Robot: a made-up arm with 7 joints.
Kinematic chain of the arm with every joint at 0, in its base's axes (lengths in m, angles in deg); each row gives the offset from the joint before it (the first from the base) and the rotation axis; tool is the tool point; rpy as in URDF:
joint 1: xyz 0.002 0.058 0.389 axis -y
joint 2: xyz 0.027 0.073 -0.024 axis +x
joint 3: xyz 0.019 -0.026 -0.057 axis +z
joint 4: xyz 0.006 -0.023 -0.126 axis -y
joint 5: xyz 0 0.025 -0.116 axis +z
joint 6: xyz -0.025 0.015 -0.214 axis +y
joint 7: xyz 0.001 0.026 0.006 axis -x
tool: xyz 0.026 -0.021 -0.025 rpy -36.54 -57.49 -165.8
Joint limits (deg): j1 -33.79..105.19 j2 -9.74..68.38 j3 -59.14..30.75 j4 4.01..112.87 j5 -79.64..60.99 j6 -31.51..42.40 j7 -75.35..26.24
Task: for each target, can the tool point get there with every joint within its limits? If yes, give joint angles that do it. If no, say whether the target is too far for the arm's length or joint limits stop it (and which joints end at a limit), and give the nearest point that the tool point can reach.
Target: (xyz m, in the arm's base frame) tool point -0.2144 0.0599 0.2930
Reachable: no: joint limits stop it (at a limit: joint 1, joint 2, joint 3, joint 4, joint 5, joint 6, joint 7) | nearest point 0.0129 0.0284 0.0489 | short by 0.335 m
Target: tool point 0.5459 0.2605 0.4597
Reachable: yes | joints 80.77 21.74 -46.39 13.76 -10.57 -17.46 -62.58
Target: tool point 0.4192 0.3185 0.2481
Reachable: yes | joints 11.62 46.26 0.86 72.53 -55.50 -4.92 15.50
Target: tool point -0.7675 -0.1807 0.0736
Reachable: no: too far | nearest point -0.2994 0.0095 -0.0844 | short by 0.529 m
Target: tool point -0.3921 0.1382 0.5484
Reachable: no: joint limits stop it (at a limit: joint 1, joint 2, joint 3, joint 4, joint 6, joint 7) | nearest point -0.2180 0.2076 0.6397 | short by 0.208 m
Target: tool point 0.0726 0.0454 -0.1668
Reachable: yes | joints -19.63 10.32 -40.15 36.39 -66.57 14.30 -43.15
